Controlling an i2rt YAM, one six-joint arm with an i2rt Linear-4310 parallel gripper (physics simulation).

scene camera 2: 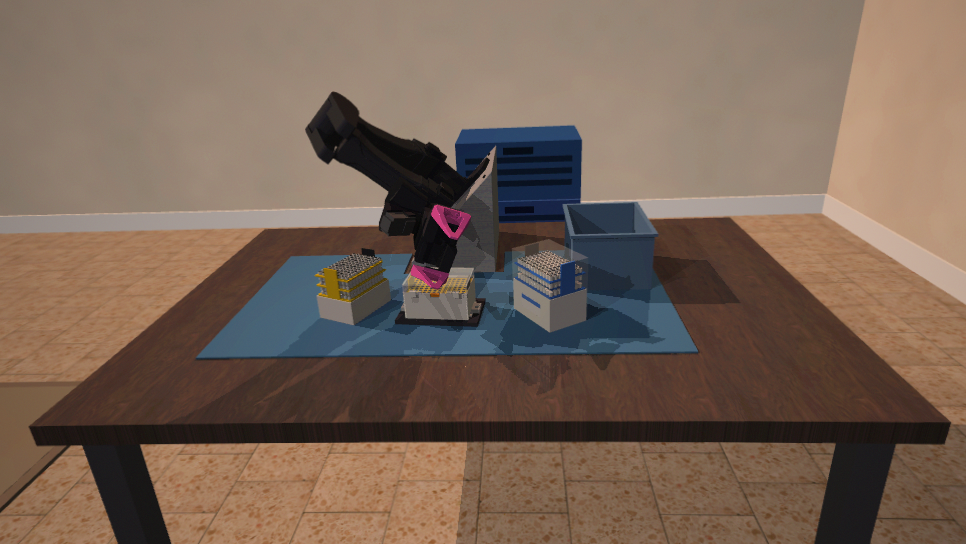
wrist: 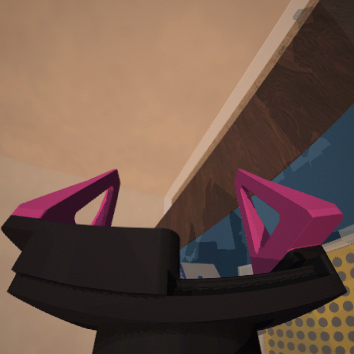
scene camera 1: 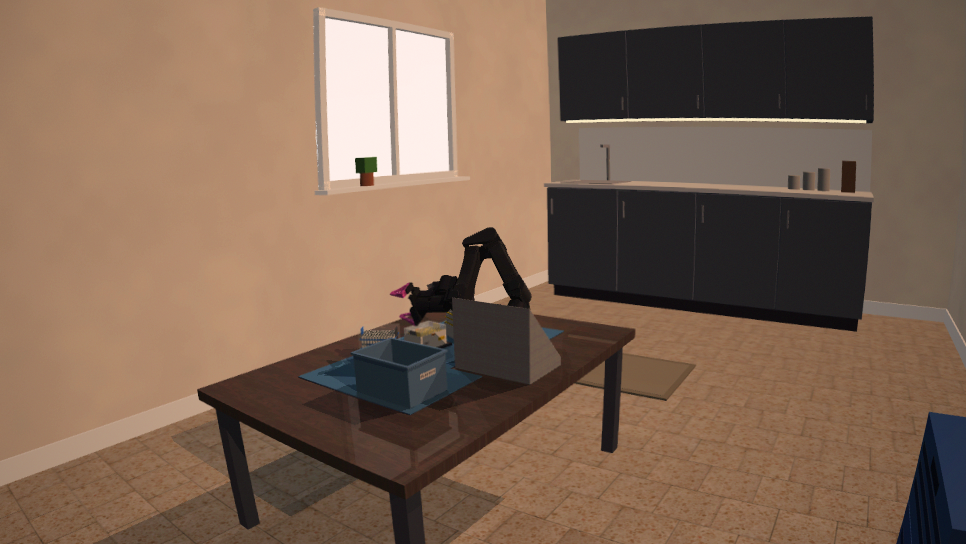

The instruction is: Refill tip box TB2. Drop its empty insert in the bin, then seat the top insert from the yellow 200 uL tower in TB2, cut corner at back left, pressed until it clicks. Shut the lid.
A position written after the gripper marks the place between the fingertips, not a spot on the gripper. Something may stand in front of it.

The gripper (scene camera 2: 444,263) is open and touches a tip box TB2 (scene camera 2: 457,305). Also in view: a blue-banded tip tower (scene camera 2: 550,281).
The gripper also shows in the wrist view (wrist: 176,175) and in scene camera 1 (scene camera 1: 395,304). The tip box TB2 shows as well in the wrist view (wrist: 323,322) and in scene camera 1 (scene camera 1: 429,333).
